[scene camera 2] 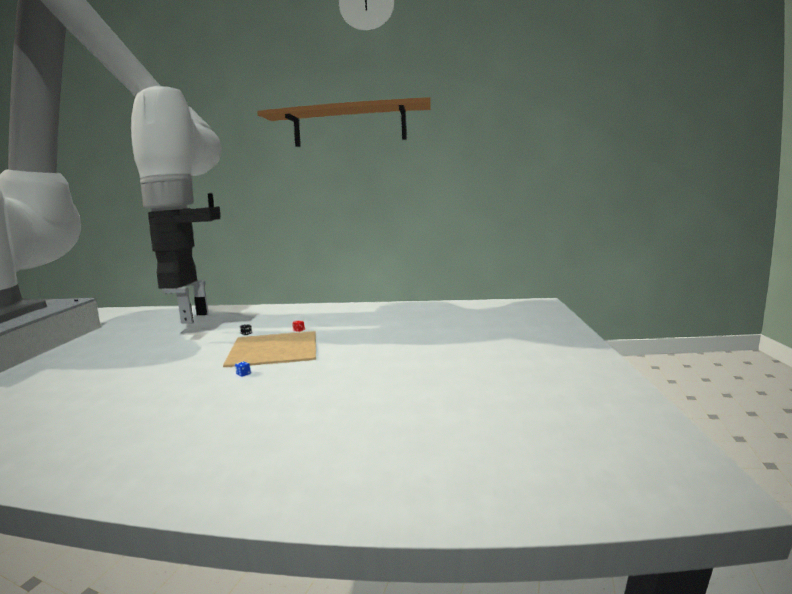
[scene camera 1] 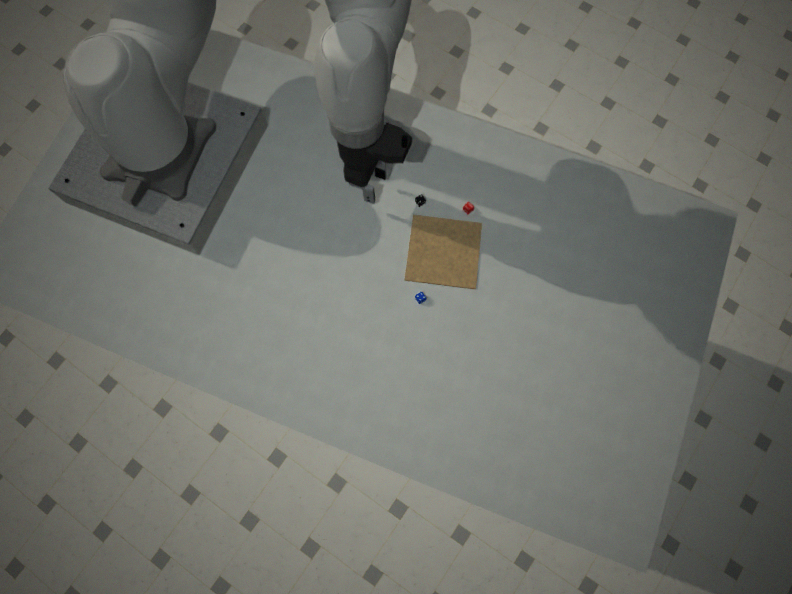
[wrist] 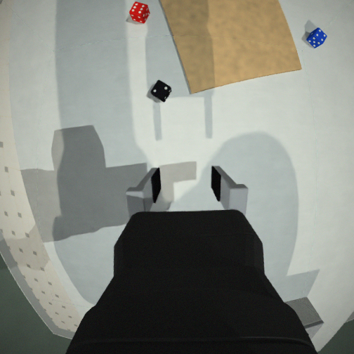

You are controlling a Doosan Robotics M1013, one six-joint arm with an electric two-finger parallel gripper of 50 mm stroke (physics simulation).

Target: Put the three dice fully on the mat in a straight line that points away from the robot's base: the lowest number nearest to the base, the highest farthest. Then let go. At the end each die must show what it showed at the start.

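Frame: origin at the arm's base, x ahead, y left, z up, level; metres.
Seen in the pictures: gripper, fingertip midpoint: [scene camera 2: 195, 318] [scene camera 1: 375, 188]; arm's base, link origin: [scene camera 1: 159, 150].
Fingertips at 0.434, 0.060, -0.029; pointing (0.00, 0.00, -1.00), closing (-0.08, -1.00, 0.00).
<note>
Pixels of each thing's top centre, then the offset from my fingertips to it, as dx, dy, dz. Level surfaces: height alone.
- black die, top centre: [scene camera 2: 245, 325] [scene camera 1: 420, 198] +0.091, +0.015, -0.020
- red die, top centre: [scene camera 2: 298, 321] [scene camera 1: 468, 206] +0.188, +0.028, -0.020
- blue die, top centre: [scene camera 2: 242, 363] [scene camera 1: 420, 296] +0.150, -0.182, -0.020
- brown mat, top centre: [scene camera 2: 273, 346] [scene camera 1: 443, 250] +0.166, -0.074, -0.032
- table, surface height: dz -0.036
The black die [scene camera 1: 420, 200] [scene camera 2: 245, 329] [wrist: 161, 90] lies on the table just outside the mat; its upper face seems to show a two. The red die [scene camera 1: 468, 207] [scene camera 2: 298, 326] [wrist: 139, 12] lies off the same side of the mat, farther from the base; it seems to show a six. The blue die [scene camera 1: 420, 297] [scene camera 2: 243, 368] [wrist: 316, 37] lies off the opposite side; it seems to show a four. The brown mat [scene camera 1: 443, 252] [scene camera 2: 275, 349] [wrist: 240, 40] bears no die. My gripper [scene camera 1: 375, 184] [scene camera 2: 193, 316] [wrist: 185, 177] is open and empty, above the table on the base side of the black die.
The robot's base plate [scene camera 1: 217, 159] [scene camera 2: 76, 317] stands on the table [scene camera 1: 358, 358] [scene camera 2: 396, 434] at the left in both scene views. Shadows of the arm fall across the table and part of the mat. A wall shelf [scene camera 2: 345, 109] hangs behind, well above the table.
</note>
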